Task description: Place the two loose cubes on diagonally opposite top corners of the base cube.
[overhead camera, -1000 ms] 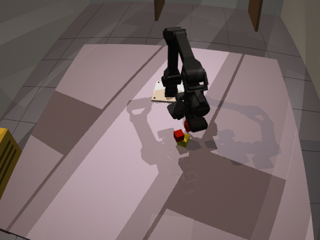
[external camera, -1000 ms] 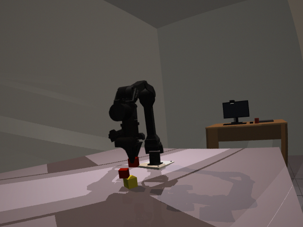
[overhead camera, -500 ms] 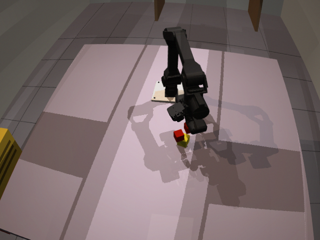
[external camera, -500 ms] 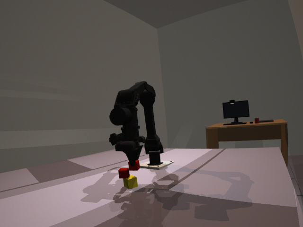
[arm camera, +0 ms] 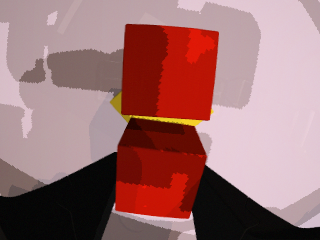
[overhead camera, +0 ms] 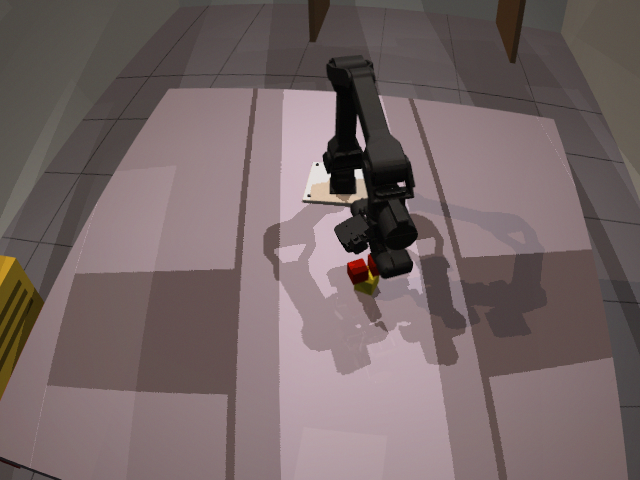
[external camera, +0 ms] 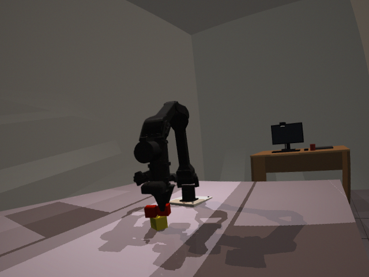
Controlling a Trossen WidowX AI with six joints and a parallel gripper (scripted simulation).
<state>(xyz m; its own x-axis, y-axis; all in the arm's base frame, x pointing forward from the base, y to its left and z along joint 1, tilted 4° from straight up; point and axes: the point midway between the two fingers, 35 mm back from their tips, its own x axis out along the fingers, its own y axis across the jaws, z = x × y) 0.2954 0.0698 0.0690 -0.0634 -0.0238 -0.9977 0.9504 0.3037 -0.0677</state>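
Right now the yellow base cube is 4 cm below my gripper tip, 2 cm to the right of it and 1 cm ahead of it.
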